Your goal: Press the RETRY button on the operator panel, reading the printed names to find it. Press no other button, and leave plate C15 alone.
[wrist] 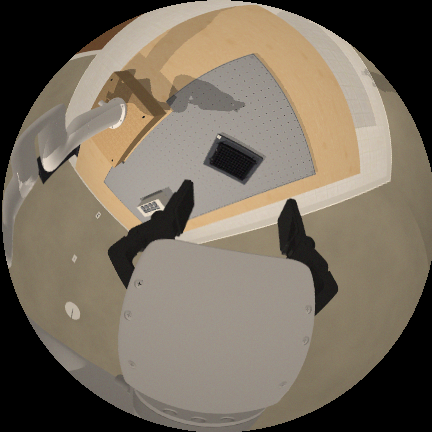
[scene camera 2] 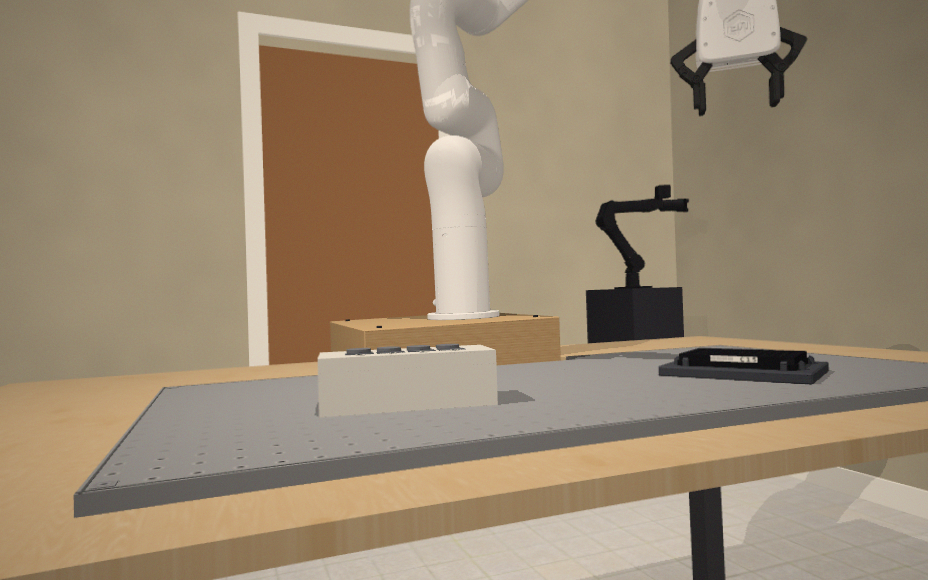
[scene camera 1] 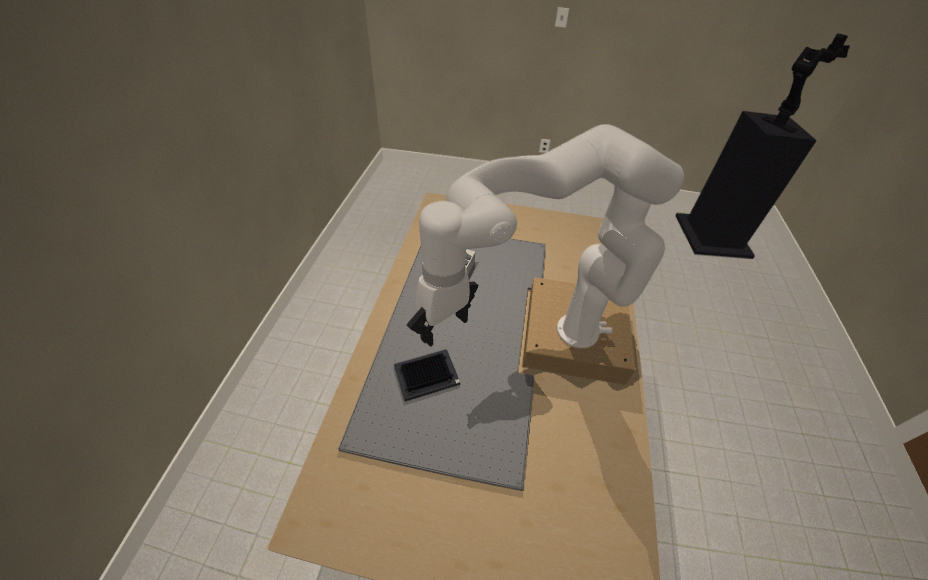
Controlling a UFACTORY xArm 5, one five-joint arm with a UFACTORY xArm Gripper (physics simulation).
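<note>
The operator panel is a pale box with several dark buttons on its top. In scene camera 1 the arm hides most of it. The printed names are too small to read, so I cannot tell which button is RETRY. Plate C15 is black, with a white label, and lies in a dark holder on the grey board. My gripper is open and empty. It hangs high above the board, apart from both the panel and the plate.
The grey perforated board lies on the wooden table. The arm stands on a wooden block beside the board. A black arm on a dark pedestal stands beyond the table.
</note>
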